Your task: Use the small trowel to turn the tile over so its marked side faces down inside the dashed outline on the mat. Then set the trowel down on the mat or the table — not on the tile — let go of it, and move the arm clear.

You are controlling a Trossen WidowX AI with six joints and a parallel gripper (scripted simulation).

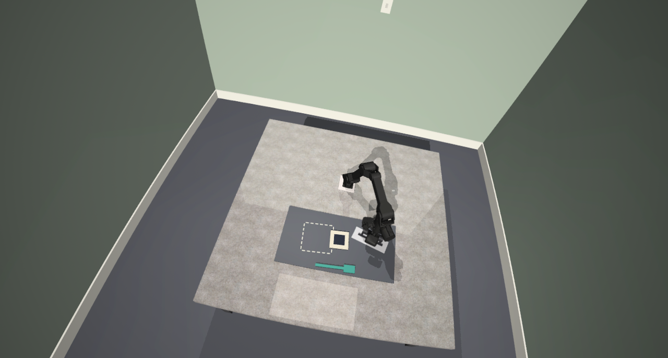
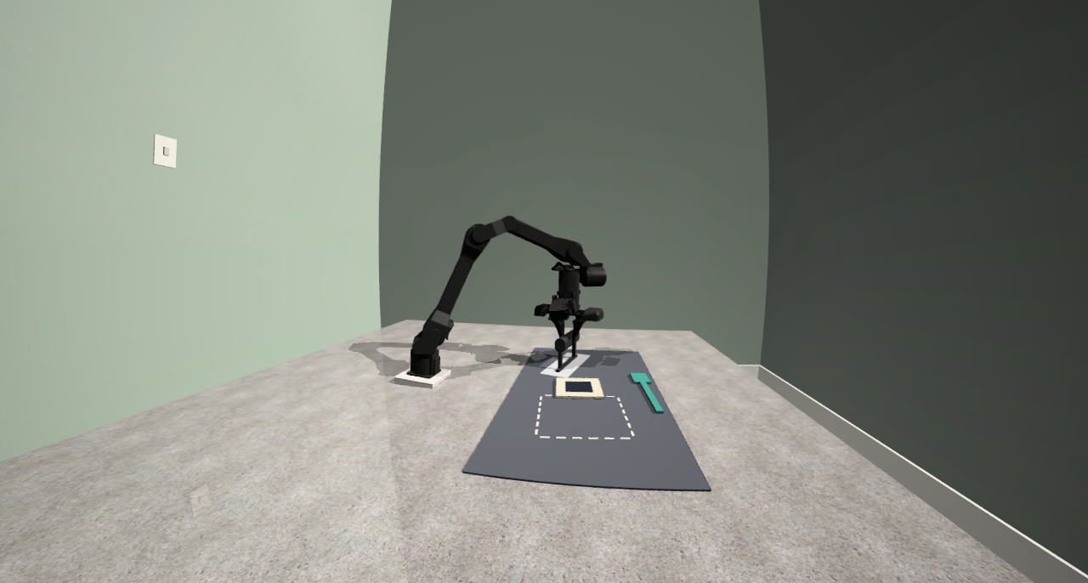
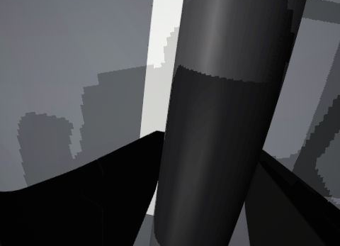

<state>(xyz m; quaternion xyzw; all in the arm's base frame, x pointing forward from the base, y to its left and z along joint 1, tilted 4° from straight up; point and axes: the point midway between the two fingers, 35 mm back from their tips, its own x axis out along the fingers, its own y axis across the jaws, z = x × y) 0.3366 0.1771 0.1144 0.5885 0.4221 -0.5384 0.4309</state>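
My gripper tip is now 1 cm past the white trowel, 2 cm to the left of it and 3 cm above it. Also, from my gripper tip: dark mat: 6 cm ahead, 17 cm to the right, 8 cm below; then teal trowel: 20 cm ahead, 15 cm to the right, 6 cm below; then beige tile: 4 cm ahead, 17 cm to the right, 6 cm below.
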